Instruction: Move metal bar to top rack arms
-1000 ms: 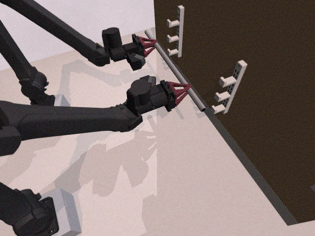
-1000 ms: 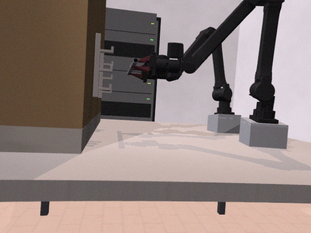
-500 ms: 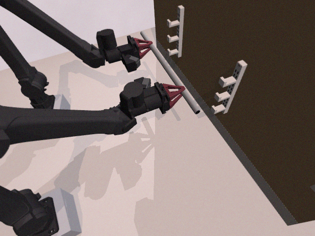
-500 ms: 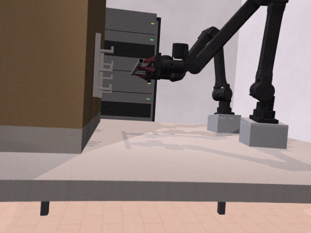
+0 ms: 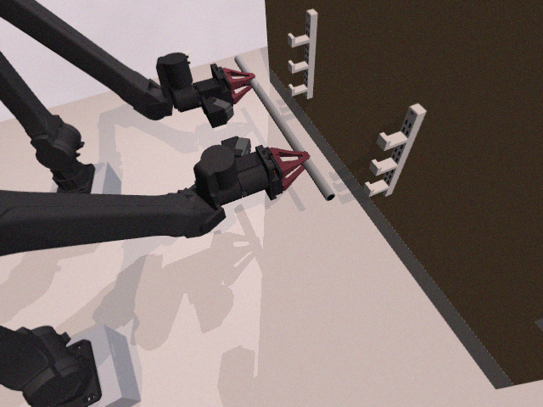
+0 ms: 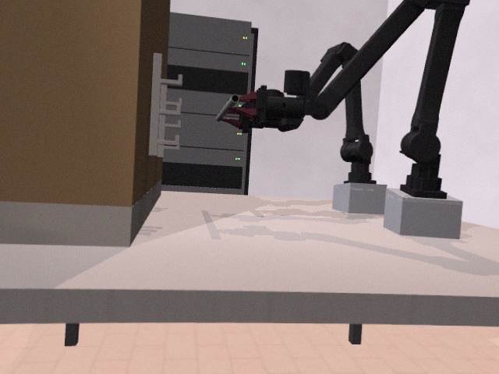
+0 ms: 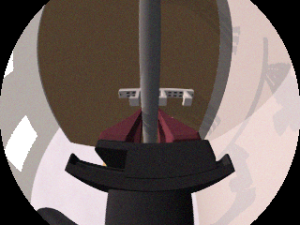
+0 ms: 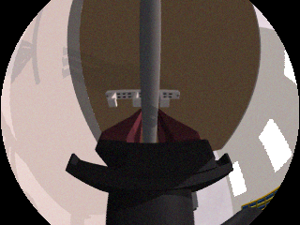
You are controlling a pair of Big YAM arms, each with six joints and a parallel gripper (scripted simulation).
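The grey metal bar lies 10 mm behind my right hand and 150 mm to the left of it. Round my right hand: brown wall 340 mm ahead, 130 mm to the left, 130 mm above.
The grey metal bar is 10 mm ahead of my left hand and 150 mm to the right of it. From my left hand the other things lie so: brown wall: 370 mm ahead, 170 mm to the right, 130 mm above.
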